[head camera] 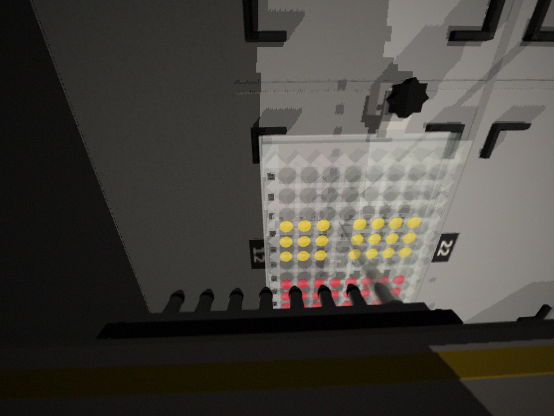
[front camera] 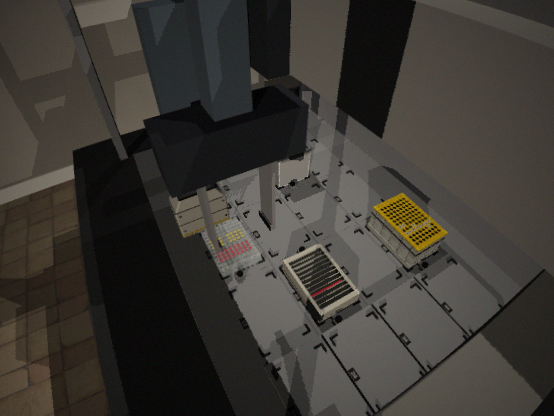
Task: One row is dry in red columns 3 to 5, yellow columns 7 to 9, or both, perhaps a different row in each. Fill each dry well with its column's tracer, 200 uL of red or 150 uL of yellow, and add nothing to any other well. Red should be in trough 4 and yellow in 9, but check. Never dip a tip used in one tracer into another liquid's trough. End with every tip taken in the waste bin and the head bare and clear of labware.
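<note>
The clear well plate (front camera: 250, 265) (head camera: 310, 143) lies under the pipetting head (front camera: 200, 216). In the head view, yellow wells (head camera: 377, 238) show a gap fourth from the left in all three lines. The farthest red line (head camera: 319, 283) shows eight filled wells; nearer red lines are partly hidden by nozzles. Seven nozzles (head camera: 265, 295) look bare; the rightmost carries a pale tip (head camera: 384, 291) pointing toward the yellow gap, its end height unclear. The trough block (front camera: 345, 303) shows one red strip (front camera: 327, 288). The parked gripper (front camera: 244, 235) hangs open, with no labware between its paddles.
The yellow tip rack (front camera: 411, 220) stands on the right with a paler band across it. A pale bin (front camera: 295, 171) stands at the back, partly hidden by the dark gripper carriage (front camera: 235, 137). A black knob (head camera: 407, 97) stands beyond the plate.
</note>
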